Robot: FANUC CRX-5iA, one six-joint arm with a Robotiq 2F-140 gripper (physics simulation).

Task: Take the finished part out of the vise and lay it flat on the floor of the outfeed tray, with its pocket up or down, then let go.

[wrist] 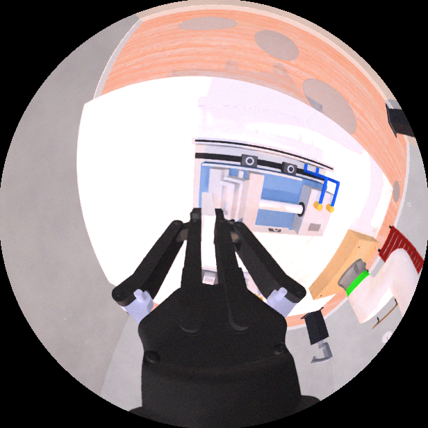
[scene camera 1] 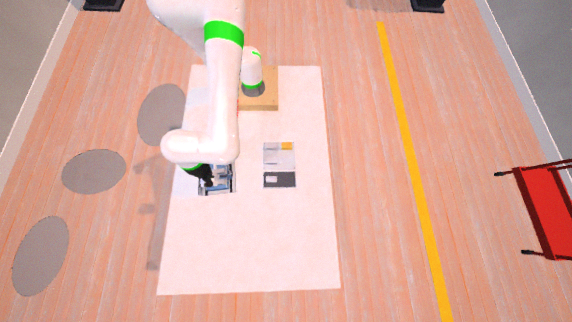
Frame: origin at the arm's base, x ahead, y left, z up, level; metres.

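Seen in the pictures: gripper, fingertip midpoint: [scene camera 1: 214,184]; arm's base, origin of the base link: [scene camera 1: 253,87].
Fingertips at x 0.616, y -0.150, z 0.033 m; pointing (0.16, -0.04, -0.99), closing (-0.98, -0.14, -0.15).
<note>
Pixels of each thing's top centre, then the offset from my fingertips to it.
- vise, middle of its top: [scene camera 1: 212,163] 0.020 m right, 0.110 m back, 0.003 m up
- pale block, middle of its top: [scene camera 1: 271,178] 0.285 m left, 0.049 m back, 0.056 m down
- orange block, middle of its top: [scene camera 1: 286,144] 0.367 m left, 0.248 m back, 0.053 m down
The vise [scene camera 1: 219,189] [wrist: 277,187] has a blue bed and pale jaws, partly hidden by the arm in the scene view. A pale shape [wrist: 230,192] shows between its jaws; it looks like the finished part, but its pocket is not clear. My gripper [scene camera 1: 209,181] [wrist: 206,201] is shut with nothing held, above the left end of the vise in the wrist view. A narrow pale strip shows in the slit between the fingers; I cannot tell what it is. A dark tray [scene camera 1: 287,180] holds a pale block [scene camera 1: 271,179]. Which tray is the outfeed tray is unclear.
A light tray [scene camera 1: 285,162] with an orange block [scene camera 1: 286,145] adjoins the dark tray. Blue pipes [wrist: 331,180] rise at one end of the vise. The wooden base [scene camera 1: 270,95] [wrist: 332,272] bears the arm. A red cart [scene camera 1: 550,210] stands far right.
</note>
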